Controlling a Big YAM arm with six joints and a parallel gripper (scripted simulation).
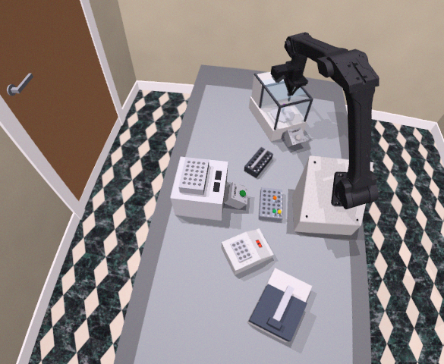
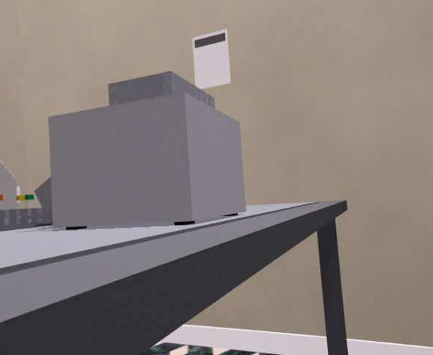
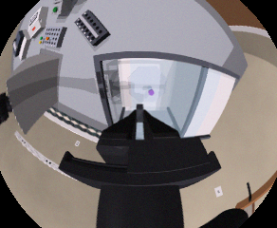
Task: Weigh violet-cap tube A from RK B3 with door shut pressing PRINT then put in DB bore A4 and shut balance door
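The white PRINT key lies 5 cm behind my hand, 11 cm to the left of it and 15 cm below it. The rest, counted from my hand: tube rack RK (7 cm ahead, 42 cm to the left, 20 cm below); black magnet block MG (12 cm ahead, 22 cm to the left, 20 cm below); balance door (1 cm ahead, 3 cm to the right, 1 cm below).
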